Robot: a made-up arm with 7 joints.
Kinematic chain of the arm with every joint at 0, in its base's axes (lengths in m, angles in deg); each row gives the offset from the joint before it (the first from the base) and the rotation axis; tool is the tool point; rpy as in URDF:
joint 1: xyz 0 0 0.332 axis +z
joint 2: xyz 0 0 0 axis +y
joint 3: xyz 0 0 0.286 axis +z
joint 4: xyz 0.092 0 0 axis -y
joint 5: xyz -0.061 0 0.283 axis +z
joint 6: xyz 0 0 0 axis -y
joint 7: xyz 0.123 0 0 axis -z
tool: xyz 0 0 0 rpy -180 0 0
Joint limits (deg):
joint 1: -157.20..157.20
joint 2: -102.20..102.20
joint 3: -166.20..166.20
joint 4: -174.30..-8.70
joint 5: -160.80..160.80
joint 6: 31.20..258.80
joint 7: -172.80..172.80
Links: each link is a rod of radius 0.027 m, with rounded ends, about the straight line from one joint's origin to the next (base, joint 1, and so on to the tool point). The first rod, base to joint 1, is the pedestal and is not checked.
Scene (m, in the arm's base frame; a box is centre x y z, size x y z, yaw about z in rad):
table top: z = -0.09
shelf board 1: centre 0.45 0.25 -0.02 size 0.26 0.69 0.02 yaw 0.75
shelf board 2: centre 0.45 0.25 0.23 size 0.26 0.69 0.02 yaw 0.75
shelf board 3: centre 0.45 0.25 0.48 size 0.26 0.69 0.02 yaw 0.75
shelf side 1: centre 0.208 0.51 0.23 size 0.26 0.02 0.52 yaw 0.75
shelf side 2: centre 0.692 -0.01 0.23 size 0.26 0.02 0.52 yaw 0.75
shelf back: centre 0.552 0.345 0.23 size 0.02 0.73 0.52 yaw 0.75
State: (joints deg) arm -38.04 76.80 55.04 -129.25 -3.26 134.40 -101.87
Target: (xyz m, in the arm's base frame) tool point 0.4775 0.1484 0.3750
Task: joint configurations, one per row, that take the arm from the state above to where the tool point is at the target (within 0.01 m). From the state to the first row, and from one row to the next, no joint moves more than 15 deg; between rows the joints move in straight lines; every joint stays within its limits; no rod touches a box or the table.
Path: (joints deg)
1: -45.82 70.86 51.96 -141.24 -2.71 133.93 -101.87
2: -53.60 64.92 48.88 -153.23 -2.16 133.45 -101.87
3: -66.61 66.87 63.67 -157.73 -6.87 139.35 -101.87
4: -79.61 68.82 78.46 -162.24 -11.58 145.24 -101.87
5: -92.62 70.78 93.25 -166.75 -16.28 151.13 -101.87
6: -79.08 68.37 89.90 -154.29 -13.94 147.76 -101.87
7: -65.55 65.96 86.55 -141.83 -11.60 144.40 -101.87
8: -52.01 63.56 83.20 -129.36 -9.25 141.04 -101.87

